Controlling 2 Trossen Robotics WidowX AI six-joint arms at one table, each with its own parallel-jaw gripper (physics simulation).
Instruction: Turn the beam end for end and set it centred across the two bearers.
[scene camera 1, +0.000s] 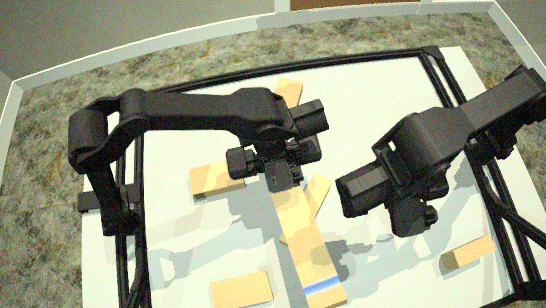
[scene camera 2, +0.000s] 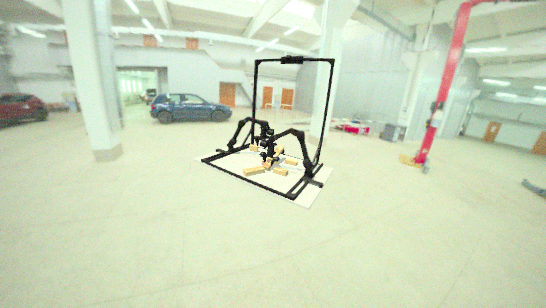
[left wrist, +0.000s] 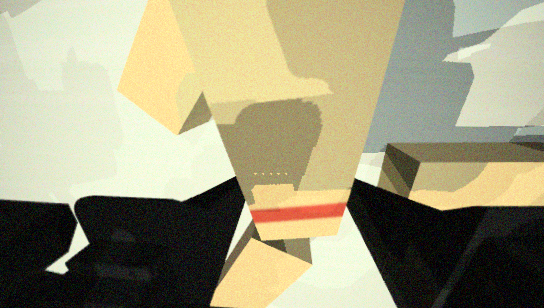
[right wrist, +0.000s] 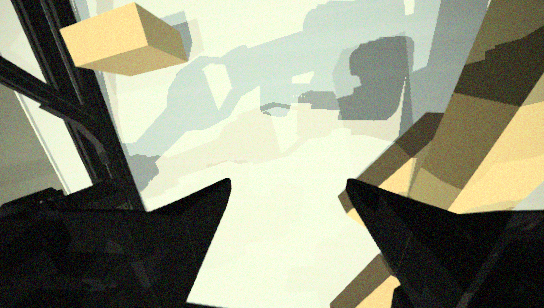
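Observation:
The wooden beam runs diagonally, its blue-banded end at the bottom in scene camera 1. My left gripper is shut on it near its red-banded end. The beam crosses over a strip-like block; whether they touch is unclear. A block and a similar block lie left of the beam in scene camera 1. Which blocks are the bearers is unclear. My right gripper is open and empty, right of the beam.
Another block lies beyond the left wrist in scene camera 1. A block lies at the lower right there, near the black frame rail. My two forearms reach in from opposite sides.

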